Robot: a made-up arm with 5 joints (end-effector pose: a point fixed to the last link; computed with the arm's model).
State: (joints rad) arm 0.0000 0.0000 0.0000 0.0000 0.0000
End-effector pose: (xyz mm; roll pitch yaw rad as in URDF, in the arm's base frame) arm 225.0 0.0 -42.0 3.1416 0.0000 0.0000
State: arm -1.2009 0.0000 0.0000 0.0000 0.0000
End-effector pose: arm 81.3 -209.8 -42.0 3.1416 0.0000 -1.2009
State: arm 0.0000 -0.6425 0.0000 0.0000 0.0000
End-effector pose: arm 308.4 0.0 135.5 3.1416 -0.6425 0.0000
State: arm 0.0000 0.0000 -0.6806 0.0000 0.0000
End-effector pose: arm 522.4 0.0 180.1 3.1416 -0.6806 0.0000
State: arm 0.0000 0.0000 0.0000 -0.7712 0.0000
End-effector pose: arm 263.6 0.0 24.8 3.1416 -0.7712 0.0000
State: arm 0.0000 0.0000 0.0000 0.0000 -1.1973
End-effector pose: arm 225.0 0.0 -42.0 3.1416 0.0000 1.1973
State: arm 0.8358 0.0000 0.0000 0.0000 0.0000
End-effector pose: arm 150.9 166.9 -42.0 3.1416 0.0000 0.8358
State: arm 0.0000 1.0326 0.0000 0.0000 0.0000
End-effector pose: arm -68.4 0.0 -130.9 3.1416 1.0326 0.0000
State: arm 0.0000 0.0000 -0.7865 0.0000 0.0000
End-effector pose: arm 552.4 0.0 230.7 3.1416 -0.7865 0.0000
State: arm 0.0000 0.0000 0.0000 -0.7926 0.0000
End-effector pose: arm 263.9 0.0 27.0 3.1416 -0.7926 0.0000
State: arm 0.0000 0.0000 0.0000 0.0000 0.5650
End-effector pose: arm 225.0 0.0 -42.0 3.1416 0.0000 -0.5650
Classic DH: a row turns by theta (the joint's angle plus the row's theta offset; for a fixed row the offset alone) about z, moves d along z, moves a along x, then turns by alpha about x. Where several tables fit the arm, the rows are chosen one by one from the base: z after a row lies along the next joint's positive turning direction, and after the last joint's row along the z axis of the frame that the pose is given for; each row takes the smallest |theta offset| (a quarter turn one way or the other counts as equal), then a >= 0, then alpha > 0; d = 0 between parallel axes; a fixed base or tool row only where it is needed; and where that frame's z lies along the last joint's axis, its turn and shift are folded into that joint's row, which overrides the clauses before.
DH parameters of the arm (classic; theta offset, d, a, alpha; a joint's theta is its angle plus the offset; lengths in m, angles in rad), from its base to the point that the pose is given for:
joint 1: 0 0.172 0 -1.5708
joint 2: -1.3837 0 0.3226 0
joint 3: -0.41 0 -0.4614 0
joint 4: -1.3479 0 -0.063 1.5708
joint 5: 3.1416 0.081 0 0

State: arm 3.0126 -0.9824 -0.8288 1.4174 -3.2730
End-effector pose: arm -269.4 34.9 553.4 -3.0872 0.3902 0.0132
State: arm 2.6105 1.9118 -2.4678 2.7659 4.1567
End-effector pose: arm -431.3 253.3 -321.2 -0.8521 -0.4372 -2.4566
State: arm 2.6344 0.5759 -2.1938 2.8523 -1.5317
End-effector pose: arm -534.9 297.2 442.0 -1.9074 0.0369 -2.0909
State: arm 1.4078 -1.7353 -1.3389 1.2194 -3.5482
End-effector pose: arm -54.2 -329.5 718.3 -0.9350 1.0794 0.4139
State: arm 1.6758 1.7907 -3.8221 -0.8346 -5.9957
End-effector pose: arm -64.5 612.0 430.8 -0.0800 -0.2640 -1.1677
